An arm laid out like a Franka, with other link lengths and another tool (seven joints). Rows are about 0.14 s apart.
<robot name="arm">
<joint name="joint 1" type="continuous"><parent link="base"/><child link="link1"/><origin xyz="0 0 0.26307" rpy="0 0 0"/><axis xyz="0 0 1"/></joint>
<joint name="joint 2" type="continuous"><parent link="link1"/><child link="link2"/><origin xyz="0 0 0" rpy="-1.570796 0 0"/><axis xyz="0 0 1"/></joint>
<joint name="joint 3" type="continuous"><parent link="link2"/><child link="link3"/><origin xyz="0 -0.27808 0" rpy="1.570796 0 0"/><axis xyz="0 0 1"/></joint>
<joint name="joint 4" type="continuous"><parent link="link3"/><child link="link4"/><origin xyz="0.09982 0 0" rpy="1.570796 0 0"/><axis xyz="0 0 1"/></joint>
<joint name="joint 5" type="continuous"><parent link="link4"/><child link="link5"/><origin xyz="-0.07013 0.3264 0" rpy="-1.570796 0 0"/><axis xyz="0 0 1"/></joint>
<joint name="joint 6" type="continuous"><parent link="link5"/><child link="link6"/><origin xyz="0 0 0" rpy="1.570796 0 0"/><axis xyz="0 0 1"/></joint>
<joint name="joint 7" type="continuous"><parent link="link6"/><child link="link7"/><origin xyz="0.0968 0 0" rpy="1.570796 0 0"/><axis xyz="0 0 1"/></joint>
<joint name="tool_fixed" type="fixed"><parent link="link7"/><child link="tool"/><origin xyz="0.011 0.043 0.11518" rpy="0 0.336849 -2.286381"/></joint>
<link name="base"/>
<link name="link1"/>
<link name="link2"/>
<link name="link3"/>
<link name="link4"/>
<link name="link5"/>
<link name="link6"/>
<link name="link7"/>
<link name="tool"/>
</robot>
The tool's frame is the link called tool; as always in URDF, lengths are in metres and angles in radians. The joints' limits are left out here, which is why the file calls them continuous.
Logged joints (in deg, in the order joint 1, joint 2, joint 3, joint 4, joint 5, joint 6, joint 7), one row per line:
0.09 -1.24 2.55 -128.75 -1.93 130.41 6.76
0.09 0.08 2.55 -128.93 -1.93 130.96 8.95
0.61 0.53 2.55 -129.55 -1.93 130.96 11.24
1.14 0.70 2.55 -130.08 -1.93 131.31 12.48
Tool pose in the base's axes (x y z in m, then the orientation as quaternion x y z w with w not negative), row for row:
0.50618 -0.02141 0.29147 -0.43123 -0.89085 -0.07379 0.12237
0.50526 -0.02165 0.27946 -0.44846 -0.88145 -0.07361 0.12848
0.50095 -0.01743 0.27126 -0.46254 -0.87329 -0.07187 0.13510
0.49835 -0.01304 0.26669 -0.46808 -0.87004 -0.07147 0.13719
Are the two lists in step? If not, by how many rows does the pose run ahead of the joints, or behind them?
They are in step.
